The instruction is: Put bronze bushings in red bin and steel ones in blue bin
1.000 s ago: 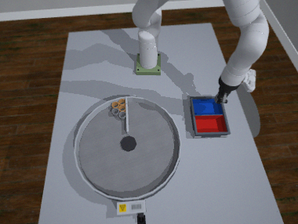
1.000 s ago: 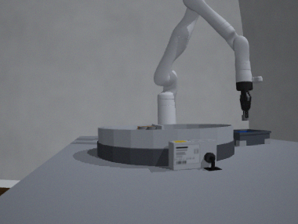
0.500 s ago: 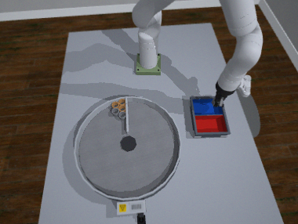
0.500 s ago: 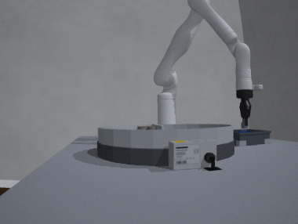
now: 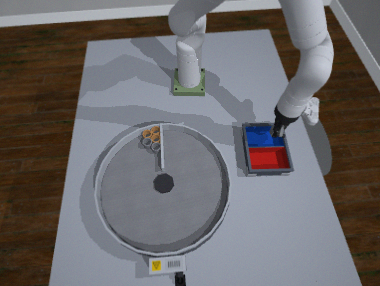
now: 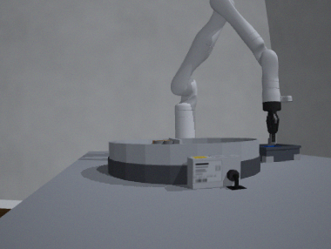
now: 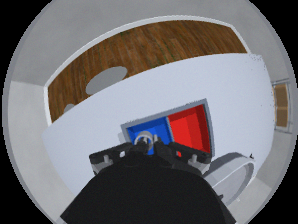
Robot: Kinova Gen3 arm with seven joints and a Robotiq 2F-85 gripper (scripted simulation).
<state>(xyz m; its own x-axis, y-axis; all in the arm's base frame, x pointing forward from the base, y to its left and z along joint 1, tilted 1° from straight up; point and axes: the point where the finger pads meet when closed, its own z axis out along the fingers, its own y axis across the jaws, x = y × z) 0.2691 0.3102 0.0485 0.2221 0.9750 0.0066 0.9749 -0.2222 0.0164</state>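
Now: the bin 50 mm below my hand, 40 mm ahead of it and 30 mm to the right of it. The rest, counted from my hand: round grey turntable 370 mm to the right, 190 mm ahead, 20 mm below.
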